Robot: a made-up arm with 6 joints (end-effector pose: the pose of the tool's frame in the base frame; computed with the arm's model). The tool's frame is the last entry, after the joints. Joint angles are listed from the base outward.
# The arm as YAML. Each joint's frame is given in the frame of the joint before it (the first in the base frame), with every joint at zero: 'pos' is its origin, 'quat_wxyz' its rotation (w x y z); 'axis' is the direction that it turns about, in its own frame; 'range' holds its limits. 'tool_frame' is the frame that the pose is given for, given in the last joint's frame.
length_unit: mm
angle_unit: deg
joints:
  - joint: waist
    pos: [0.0, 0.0, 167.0]
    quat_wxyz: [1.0, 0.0, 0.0, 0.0]
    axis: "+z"
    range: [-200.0, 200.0]
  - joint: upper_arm
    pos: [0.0, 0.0, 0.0]
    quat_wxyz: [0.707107, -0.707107, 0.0, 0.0]
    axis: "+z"
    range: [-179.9, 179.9]
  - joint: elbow
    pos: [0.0, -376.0, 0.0]
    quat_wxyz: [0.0, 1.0, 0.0, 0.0]
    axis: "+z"
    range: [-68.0, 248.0]
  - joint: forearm
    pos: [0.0, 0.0, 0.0]
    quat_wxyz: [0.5, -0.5, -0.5, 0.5]
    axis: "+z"
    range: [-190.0, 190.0]
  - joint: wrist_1
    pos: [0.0, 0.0, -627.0]
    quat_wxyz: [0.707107, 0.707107, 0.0, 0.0]
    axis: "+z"
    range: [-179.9, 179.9]
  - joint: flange
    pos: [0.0, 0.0, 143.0]
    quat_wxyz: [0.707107, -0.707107, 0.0, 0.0]
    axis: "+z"
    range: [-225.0, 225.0]
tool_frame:
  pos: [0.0, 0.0, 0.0]
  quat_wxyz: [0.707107, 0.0, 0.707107, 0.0]
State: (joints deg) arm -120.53 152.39 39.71 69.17 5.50 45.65
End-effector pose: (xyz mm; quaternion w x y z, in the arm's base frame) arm -72.2 -22.2 -796.2 0.7802 0.1389 0.6072 0.0572
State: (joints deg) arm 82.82 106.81 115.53 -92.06 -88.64 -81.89
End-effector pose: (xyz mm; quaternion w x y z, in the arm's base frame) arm 120.1 994.1 12.1 0.0089 -0.0737 -0.9864 -0.1469
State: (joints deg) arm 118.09 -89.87 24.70 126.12 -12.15 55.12
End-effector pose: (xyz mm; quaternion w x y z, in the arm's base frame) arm 274.9 -694.1 690.0 0.7802 -0.2975 -0.3879 -0.3902
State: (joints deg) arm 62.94 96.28 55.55 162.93 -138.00 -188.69
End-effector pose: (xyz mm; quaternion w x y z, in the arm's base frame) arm 276.9 842.5 -251.4 0.6036 0.4359 -0.6141 0.2619
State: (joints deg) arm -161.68 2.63 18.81 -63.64 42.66 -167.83
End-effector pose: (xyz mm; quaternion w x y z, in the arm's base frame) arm -641.9 -145.6 594.3 0.3283 -0.0364 -0.8064 0.4904
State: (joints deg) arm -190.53 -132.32 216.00 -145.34 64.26 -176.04
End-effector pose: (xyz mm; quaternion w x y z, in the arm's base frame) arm -335.7 -57.2 -292.7 0.1793 -0.6159 -0.2374 0.7295
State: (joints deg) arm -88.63 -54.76 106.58 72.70 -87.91 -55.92
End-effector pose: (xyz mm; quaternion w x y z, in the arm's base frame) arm -65.1 943.5 455.2 0.1518 -0.0274 -0.8872 -0.4348
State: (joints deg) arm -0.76 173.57 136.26 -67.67 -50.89 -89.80
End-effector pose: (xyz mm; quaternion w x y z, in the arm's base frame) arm 459.9 -60.4 -691.9 0.0299 0.8157 0.4505 -0.3616
